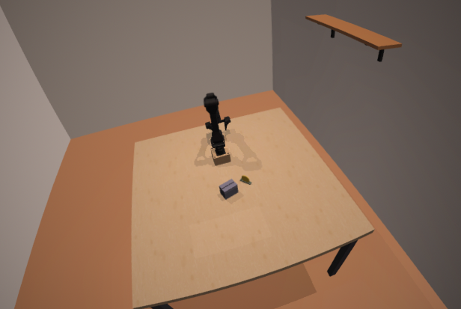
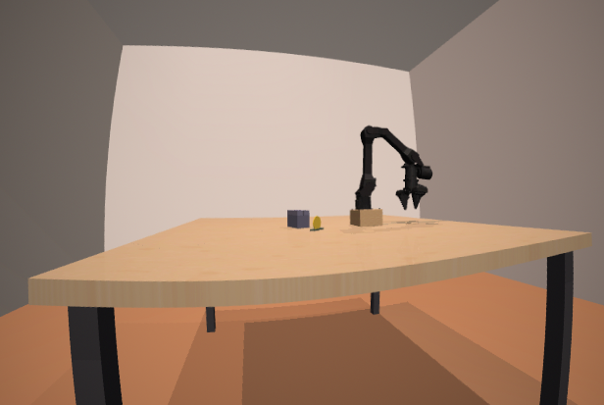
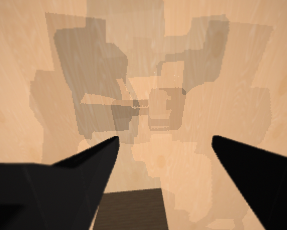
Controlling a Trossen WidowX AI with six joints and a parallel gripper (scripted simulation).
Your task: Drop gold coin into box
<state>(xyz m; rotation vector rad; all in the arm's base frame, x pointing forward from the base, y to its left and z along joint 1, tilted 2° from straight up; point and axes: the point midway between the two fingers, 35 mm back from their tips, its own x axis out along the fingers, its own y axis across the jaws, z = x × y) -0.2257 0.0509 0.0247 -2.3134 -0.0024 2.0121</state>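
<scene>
The gold coin is 48 cm ahead of my gripper tip, 4 cm to the left of it and 4 cm below it.
</scene>
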